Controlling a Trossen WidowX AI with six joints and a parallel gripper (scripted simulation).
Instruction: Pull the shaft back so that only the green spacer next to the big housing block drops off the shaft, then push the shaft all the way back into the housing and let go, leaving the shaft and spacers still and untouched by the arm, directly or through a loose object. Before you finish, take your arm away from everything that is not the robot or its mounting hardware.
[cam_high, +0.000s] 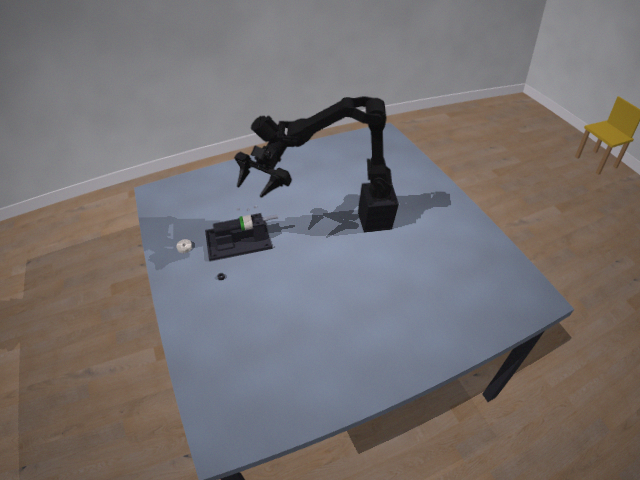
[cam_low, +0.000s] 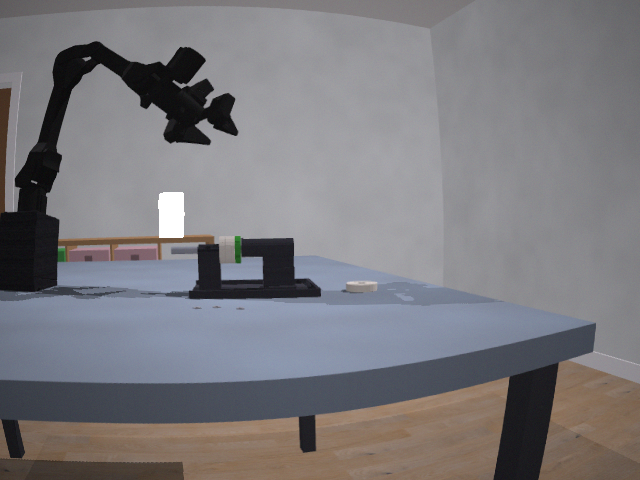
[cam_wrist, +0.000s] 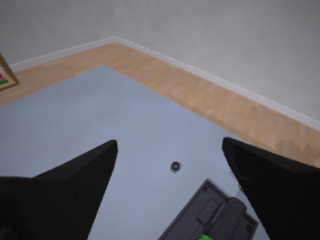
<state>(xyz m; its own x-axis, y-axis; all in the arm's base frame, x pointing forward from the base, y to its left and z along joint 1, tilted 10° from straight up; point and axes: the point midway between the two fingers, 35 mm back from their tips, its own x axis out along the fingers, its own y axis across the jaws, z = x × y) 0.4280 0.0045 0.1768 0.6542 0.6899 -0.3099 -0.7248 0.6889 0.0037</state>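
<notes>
The grey shaft lies 20 mm ahead of my hand, 90 mm to the right of it and 240 mm below it. The rest, counted from my hand: green spacer: 60 mm ahead, 90 mm to the right, 240 mm below; then white spacer: 40 mm ahead, 90 mm to the right, 240 mm below; then black ring: 160 mm ahead, 70 mm to the left, 320 mm below.
</notes>
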